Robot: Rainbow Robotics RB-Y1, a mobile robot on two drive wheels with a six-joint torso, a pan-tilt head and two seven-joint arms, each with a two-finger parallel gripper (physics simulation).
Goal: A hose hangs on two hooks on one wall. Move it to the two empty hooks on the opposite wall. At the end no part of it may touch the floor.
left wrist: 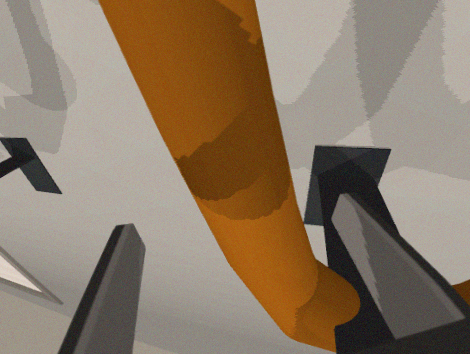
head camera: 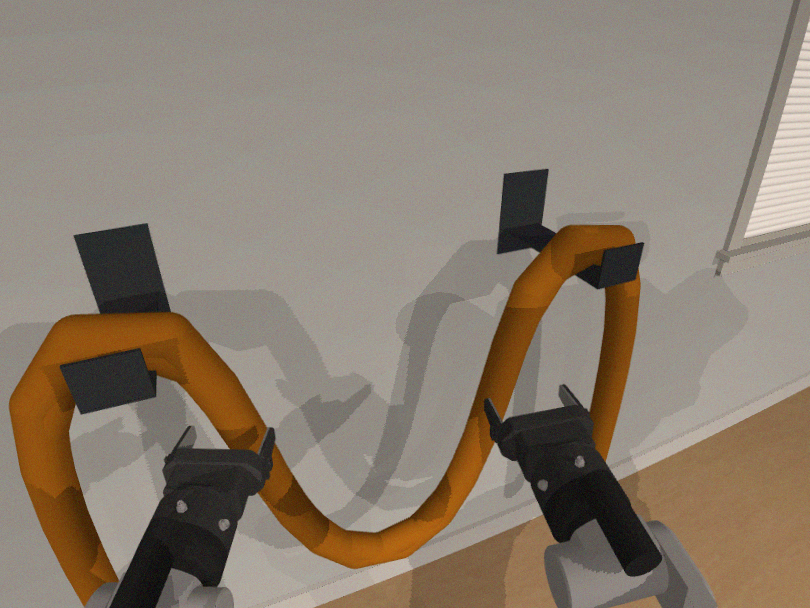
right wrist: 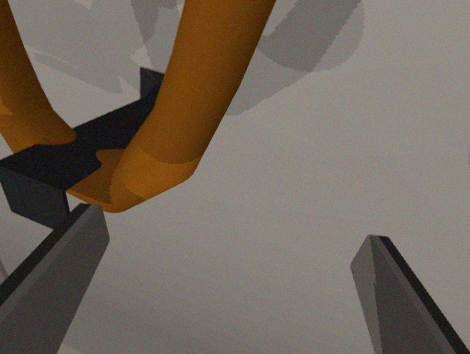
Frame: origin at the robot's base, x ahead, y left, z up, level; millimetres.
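Seen in the pictures: left gripper, between the fingertips: [left wrist: 241,221] [head camera: 231,431]; right gripper, between the fingertips: [head camera: 524,396] [right wrist: 234,236].
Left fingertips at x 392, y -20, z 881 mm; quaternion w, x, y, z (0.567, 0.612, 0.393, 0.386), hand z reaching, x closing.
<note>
A point is followed by its place in that frame.
A thick orange hose [head camera: 372,546] {z 494, x 401, y -208 mm} [left wrist: 215,100] {z 824, x 396, y -28 mm} [right wrist: 200,100] {z 894, x 384, y -468 mm} hangs over two dark hooks on the grey wall and sags between them. The hook at the left of the head view [head camera: 111,380] {z 1031, x 353, y 85 mm} also shows in the left wrist view [left wrist: 340,240] {z 997, x 488, y 59 mm}. The other hook [head camera: 621,265] {z 1030, x 336, y -613 mm} [left wrist: 42,170] {z 1035, x 597, y -581 mm} [right wrist: 110,125] {z 997, x 469, y -627 mm} is farther right in the head view. My left gripper [head camera: 230,429] {z 881, x 392, y -20 mm} [left wrist: 241,221] {z 881, x 392, y -20 mm} is open, low beside the left hook, with the hose beyond its fingers. My right gripper [head camera: 525,393] {z 901, x 271, y -400 mm} [right wrist: 234,236] {z 901, x 271, y -400 mm} is open below the right hook, near the hose's two strands. The hose's lower ends are hidden by my arms. The empty hooks do not show.
The grey wall [head camera: 327,130] {z 1210, x 608, y -247 mm} carries shadows of the hose and arms. A window with white blinds [head camera: 781,157] {z 1078, x 574, y -1451 mm} is at the upper right of the head view. The brown floor [head camera: 732,471] {z 1, x 405, y -1562 mm} meets the wall along a pale skirting at the lower right.
</note>
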